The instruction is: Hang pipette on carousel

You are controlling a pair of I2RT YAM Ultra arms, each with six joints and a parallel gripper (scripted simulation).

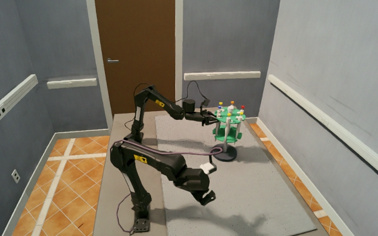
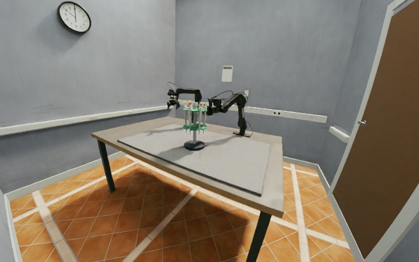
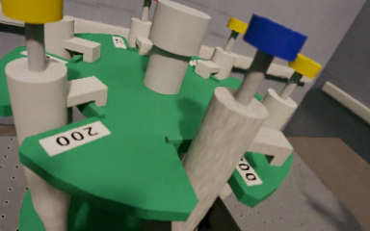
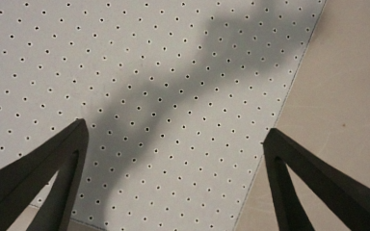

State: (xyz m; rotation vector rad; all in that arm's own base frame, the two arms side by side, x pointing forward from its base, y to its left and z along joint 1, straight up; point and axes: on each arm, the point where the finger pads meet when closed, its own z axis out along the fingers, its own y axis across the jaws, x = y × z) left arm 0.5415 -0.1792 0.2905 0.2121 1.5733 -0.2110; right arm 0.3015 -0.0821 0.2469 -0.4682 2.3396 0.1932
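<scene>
The pipette is 3 cm below my left hand and 1 cm to the right of it.
</scene>
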